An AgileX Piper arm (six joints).
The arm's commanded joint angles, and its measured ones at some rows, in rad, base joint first. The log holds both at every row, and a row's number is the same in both.
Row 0, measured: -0.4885, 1.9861, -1.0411, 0.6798, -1.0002, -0.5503
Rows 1 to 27, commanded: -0.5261, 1.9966, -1.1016, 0.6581, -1.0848, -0.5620; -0.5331, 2.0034, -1.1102, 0.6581, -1.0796, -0.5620; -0.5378, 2.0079, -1.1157, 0.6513, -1.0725, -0.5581; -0.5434, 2.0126, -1.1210, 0.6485, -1.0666, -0.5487; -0.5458, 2.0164, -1.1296, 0.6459, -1.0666, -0.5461; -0.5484, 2.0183, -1.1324, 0.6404, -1.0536, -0.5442; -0.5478, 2.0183, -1.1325, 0.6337, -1.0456, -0.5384; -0.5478, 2.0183, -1.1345, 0.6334, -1.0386, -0.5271; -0.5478, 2.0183, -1.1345, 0.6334, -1.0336, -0.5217; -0.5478, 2.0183, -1.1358, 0.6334, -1.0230, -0.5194; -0.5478, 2.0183, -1.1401, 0.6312, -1.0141, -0.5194; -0.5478, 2.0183, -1.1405, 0.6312, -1.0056, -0.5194; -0.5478, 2.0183, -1.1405, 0.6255, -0.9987, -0.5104; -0.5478, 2.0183, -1.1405, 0.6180, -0.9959, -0.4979; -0.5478, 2.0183, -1.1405, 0.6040, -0.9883, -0.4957; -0.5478, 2.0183, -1.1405, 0.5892, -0.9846, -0.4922; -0.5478, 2.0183, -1.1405, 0.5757, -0.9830, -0.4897; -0.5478, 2.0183, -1.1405, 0.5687, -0.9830, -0.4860; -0.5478, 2.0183, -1.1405, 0.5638, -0.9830, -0.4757; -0.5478, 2.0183, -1.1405, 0.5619, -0.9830, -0.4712; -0.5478, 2.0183, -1.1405, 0.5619, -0.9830, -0.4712; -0.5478, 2.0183, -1.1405, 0.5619, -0.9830, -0.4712; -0.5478, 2.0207, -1.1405, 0.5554, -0.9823, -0.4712; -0.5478, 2.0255, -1.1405, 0.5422, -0.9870, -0.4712; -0.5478, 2.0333, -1.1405, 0.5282, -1.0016, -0.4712; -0.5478, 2.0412, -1.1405, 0.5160, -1.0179, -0.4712; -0.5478, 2.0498, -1.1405, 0.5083, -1.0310, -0.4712
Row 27, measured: -0.5460, 2.0481, -1.1203, 0.5645, -0.8982, -0.4746
